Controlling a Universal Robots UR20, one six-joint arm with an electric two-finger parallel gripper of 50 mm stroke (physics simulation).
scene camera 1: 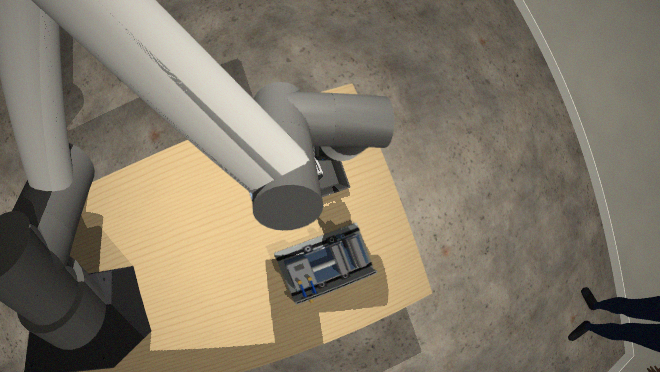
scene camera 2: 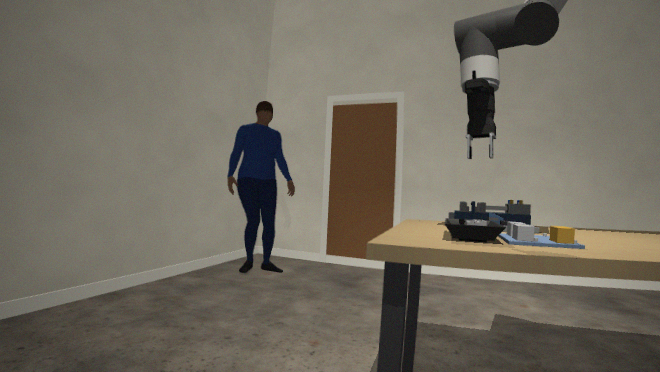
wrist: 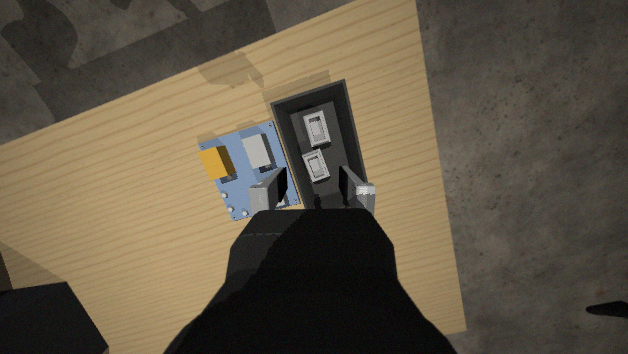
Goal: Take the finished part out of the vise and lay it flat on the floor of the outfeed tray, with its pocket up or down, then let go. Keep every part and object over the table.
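Pixels of known places: gripper, between the fingertips: (scene camera 2: pixel 480 158) (wrist: pixel 313 177); arm's base, origin of its link: (scene camera 1: pixel 73 311).
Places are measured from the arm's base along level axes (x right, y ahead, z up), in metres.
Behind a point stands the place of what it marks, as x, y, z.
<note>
The outfeed tray (scene camera 1: pixel 341 172) {-0.064, 0.992, -0.262} (scene camera 2: pixel 475 233) {-0.239, 0.945, -0.274} (wrist: pixel 355 134) {-0.147, 1.007, -0.255} is a dark, deep tray on the table. In the wrist view two light grey parts lie flat on its floor with their pockets up: one part (wrist: pixel 324 131) {-0.174, 0.955, -0.250} farther back, another part (wrist: pixel 324 169) {-0.107, 0.929, -0.250} nearer the fingers, slightly turned and apart from the first. My gripper (scene camera 2: pixel 481 150) {-0.140, 0.922, -0.082} (wrist: pixel 313 177) {-0.140, 0.922, -0.082} is open and empty, high above the tray. The vise (scene camera 1: pixel 325 265) {0.188, 0.804, -0.211} (scene camera 2: pixel 492 215) {0.134, 0.822, -0.245} stands beside the tray; in the first scene view no part shows between its jaws (scene camera 1: pixel 346 256). The arm hides much of the tray there.
A blue plate (scene camera 2: pixel 545 243) {-0.242, 0.783, -0.289} (wrist: pixel 239 185) {-0.135, 0.735, -0.288} beside the tray carries a yellow block (scene camera 2: pixel 562 234) {-0.227, 0.738, -0.268} (wrist: pixel 214 163) {-0.198, 0.731, -0.253}, grey blocks (scene camera 2: pixel 523 232) {-0.218, 0.827, -0.268} (wrist: pixel 256 151) {-0.188, 0.819, -0.253} and small pegs. The table edge (wrist: pixel 434 125) {-0.100, 1.171, -0.296} runs near the tray. A person (scene camera 2: pixel 259 155) stands on the floor away from the table.
</note>
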